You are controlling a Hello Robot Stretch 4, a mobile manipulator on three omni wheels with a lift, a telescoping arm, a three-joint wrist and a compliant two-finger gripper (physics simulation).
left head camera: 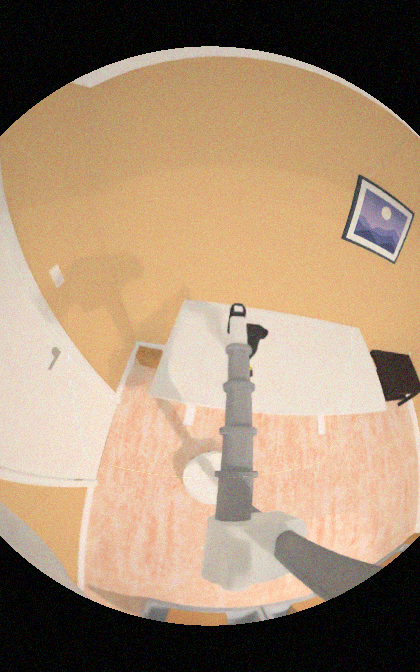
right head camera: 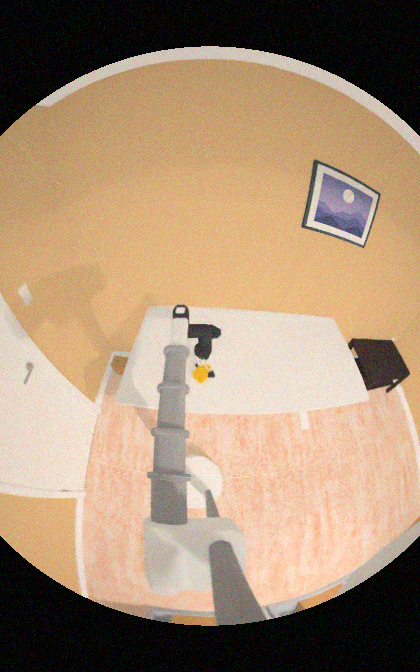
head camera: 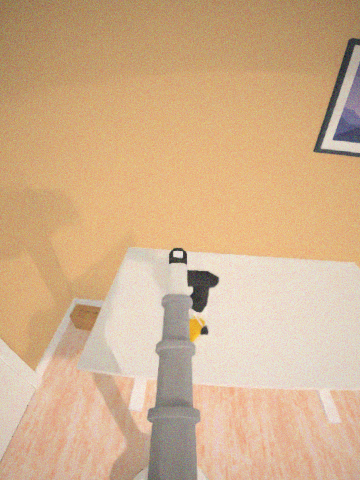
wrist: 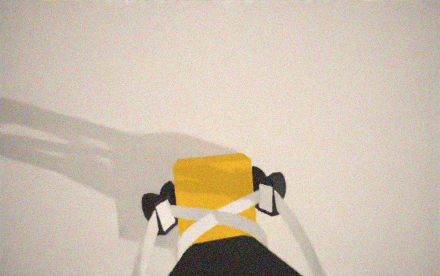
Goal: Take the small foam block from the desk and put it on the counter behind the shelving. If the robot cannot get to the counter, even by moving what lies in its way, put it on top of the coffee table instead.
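Frame: origin at the robot's base, x ahead, y left, z up, level; metres.
Where they show: gripper, fingertip midpoint: point(head camera: 195, 328) point(wrist: 213, 189).
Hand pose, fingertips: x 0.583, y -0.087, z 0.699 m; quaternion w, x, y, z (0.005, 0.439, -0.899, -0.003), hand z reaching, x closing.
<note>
After its pixels a point has its place.
The small foam block point(head camera: 195, 330) @[z 0.740, x 0.549, y -0.082 m] point(right head camera: 201, 374) point(wrist: 212, 175) @[z 0.740, x 0.600, y -0.101 m] is yellow and sits on the white desk point(head camera: 280, 325) @[z 0.693, x 0.601, y -0.483 m] point(left head camera: 310, 370) point(right head camera: 280, 360) point(wrist: 325, 90) @[z 0.693, x 0.569, y -0.226 m]. A sliver of it shows beside the arm in the left head view. My gripper point(right head camera: 202, 372) point(wrist: 213, 189) @[z 0.699, x 0.583, y -0.087 m] points down over it and is shut on it, with one dark fingertip against each side in the wrist view. The block is turned slightly there. In the head view the arm hides one fingertip. I cannot tell any gap under the block. The counter, shelving and coffee table cannot be made out.
A dark brown piece of furniture point(left head camera: 395, 375) point(right head camera: 380, 362) stands right of the desk. A wooden object point(head camera: 85, 317) @[z 0.152, x 0.958, y 0.689 m] point(left head camera: 149, 356) is on the floor at the left. A white door point(left head camera: 40, 415) point(right head camera: 45, 430) is at the left. The wall rises behind the desk.
</note>
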